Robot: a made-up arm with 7 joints.
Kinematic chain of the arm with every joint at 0, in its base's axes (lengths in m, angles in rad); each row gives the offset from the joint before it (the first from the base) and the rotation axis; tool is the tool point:
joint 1: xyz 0 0 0.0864 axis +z
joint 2: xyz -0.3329 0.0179 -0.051 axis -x
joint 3: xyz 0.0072 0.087 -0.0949 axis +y
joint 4: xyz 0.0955 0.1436 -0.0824 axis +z
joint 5: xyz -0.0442 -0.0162 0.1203 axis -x
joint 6: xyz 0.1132 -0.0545 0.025 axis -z
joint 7: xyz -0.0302 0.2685 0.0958 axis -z
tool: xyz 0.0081 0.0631 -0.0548
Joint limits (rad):
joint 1: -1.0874..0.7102
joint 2: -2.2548..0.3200
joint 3: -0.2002..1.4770
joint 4: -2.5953..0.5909
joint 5: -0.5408..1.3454
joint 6: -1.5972..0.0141
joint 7: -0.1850..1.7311
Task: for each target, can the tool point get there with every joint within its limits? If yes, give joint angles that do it. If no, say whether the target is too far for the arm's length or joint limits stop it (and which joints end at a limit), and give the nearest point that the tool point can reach.
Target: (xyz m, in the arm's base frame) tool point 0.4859 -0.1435 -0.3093
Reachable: no: joint limits stop it (at a limit: joint 1, joint 2, joint 4, joint 5, joint 6, joint 7) | nearest point 0.2756 0.1079 -0.2249 | short by 0.338 m
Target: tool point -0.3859 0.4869 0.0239
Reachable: yes | joints 0.0691 -0.6336 1.3170 -0.3022 0.8135 -0.2038 1.3601
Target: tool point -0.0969 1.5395 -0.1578
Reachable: no: too far | nearest point -0.0436 0.6926 -0.0498 | short by 0.855 m
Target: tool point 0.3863 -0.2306 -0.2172
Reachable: no: joint limits stop it (at a limit: joint 1, joint 2, joint 6) | nearest point 0.2153 0.0576 -0.1733 | short by 0.338 m
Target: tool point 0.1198 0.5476 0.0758
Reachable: yes | joints -0.7108 -0.0648 0.0148 -1.3849 -0.0550 -1.2887 0.2106
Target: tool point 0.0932 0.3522 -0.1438
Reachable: yes | joints -0.8058 -0.7600 1.1835 -2.2460 0.2821 -0.3296 1.0397
